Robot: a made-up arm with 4 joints.
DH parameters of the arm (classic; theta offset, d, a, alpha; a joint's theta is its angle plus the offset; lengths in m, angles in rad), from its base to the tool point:
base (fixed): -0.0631 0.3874 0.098 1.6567
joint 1: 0 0.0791 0.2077 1.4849
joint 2: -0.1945 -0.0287 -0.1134 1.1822
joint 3: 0 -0.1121 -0.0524 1.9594
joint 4: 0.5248 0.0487 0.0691 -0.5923
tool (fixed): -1.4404 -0.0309 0 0
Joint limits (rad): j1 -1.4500..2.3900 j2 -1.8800..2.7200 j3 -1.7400..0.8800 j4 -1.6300..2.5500
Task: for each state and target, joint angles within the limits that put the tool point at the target. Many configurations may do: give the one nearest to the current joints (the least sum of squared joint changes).
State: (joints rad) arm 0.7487 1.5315 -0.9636 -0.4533
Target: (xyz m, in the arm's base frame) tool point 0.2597 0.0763 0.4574
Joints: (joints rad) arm -0.1399 2.2891 -1.0880 -0.8065
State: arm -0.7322 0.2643 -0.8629 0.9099
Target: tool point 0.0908 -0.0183 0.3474
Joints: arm -1.2281 0.9976 -1.4828 1.5934
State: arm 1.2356 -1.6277 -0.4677 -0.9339
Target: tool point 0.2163 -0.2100 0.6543
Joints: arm 0.7959 -1.3397 -0.1004 -0.0906
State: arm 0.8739 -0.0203 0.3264 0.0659
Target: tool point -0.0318 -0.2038 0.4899
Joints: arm 1.7047 0.0478 0.2505 -0.3801
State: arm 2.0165 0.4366 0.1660 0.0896
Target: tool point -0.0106 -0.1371 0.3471
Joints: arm 2.3900 0.7298 0.7852 -0.7075
